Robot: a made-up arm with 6 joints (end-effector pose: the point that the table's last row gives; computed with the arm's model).
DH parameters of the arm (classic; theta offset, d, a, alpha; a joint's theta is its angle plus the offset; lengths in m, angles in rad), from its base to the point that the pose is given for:
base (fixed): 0.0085 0 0.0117 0
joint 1: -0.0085 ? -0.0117 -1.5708
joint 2: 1.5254 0 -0.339 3.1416
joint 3: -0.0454 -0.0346 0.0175 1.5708
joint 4: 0 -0.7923 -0.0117 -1.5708
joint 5: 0 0.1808 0.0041 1.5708
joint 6: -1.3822 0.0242 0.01 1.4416
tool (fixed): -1.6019 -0.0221 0 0
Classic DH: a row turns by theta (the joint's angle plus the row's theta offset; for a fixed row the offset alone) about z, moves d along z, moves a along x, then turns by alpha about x.
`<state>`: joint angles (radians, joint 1 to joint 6).
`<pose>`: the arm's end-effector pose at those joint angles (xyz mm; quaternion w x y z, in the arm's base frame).
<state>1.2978 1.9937 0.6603 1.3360 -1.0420 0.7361</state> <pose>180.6 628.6 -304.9 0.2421 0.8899 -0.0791 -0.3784</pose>
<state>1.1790 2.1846 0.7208 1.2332 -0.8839 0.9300</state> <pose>228.7 480.0 -403.4 0.3071 0.8074 -0.1111 -0.4914</pose>
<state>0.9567 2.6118 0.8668 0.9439 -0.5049 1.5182</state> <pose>183.7 113.9 -550.3 0.3670 0.5803 -0.0627 -0.7243</pose>
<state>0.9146 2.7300 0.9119 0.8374 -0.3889 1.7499</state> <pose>138.8 15.0 -569.0 0.3696 0.5191 -0.0071 -0.7706</pose>
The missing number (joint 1, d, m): 0.5176
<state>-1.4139 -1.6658 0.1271 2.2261 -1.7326 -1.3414</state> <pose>71.6 623.2 1223.6 0.3152 0.0649 0.6057 0.7277</pose>
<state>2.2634 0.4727 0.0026 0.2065 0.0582 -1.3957</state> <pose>-425.8 710.9 496.8 0.4922 0.0748 0.4749 0.7257</pose>
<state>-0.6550 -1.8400 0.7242 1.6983 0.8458 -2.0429</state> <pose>-790.8 690.5 712.6 0.3363 -0.6017 -0.7178 0.0983</pose>
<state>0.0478 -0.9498 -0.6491 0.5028 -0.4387 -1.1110</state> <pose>433.8 -77.1 995.9 0.9688 0.2162 -0.0343 -0.1163</pose>
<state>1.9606 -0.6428 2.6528 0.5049 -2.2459 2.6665</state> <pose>517.5 -894.3 560.6 0.5620 -0.4474 -0.6947 0.0371</pose>
